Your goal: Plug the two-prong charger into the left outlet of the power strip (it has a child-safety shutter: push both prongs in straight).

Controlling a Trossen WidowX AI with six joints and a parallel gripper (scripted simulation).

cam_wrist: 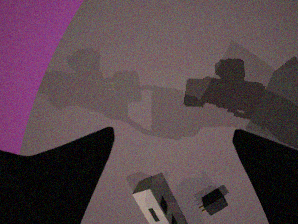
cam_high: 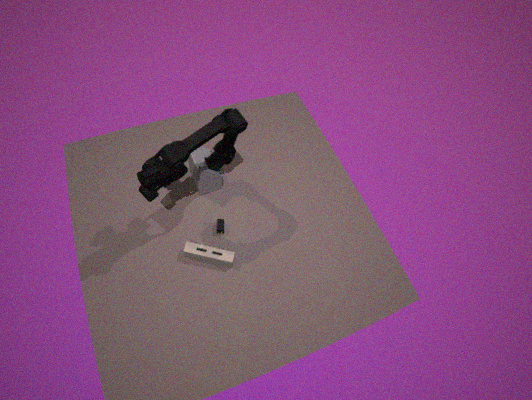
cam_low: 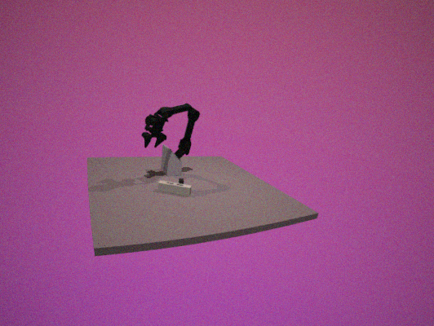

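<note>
Now: the dark charger 21 cm below my gripper tip, 18 cm to the left of it and 15 cm ahead of it.
</note>
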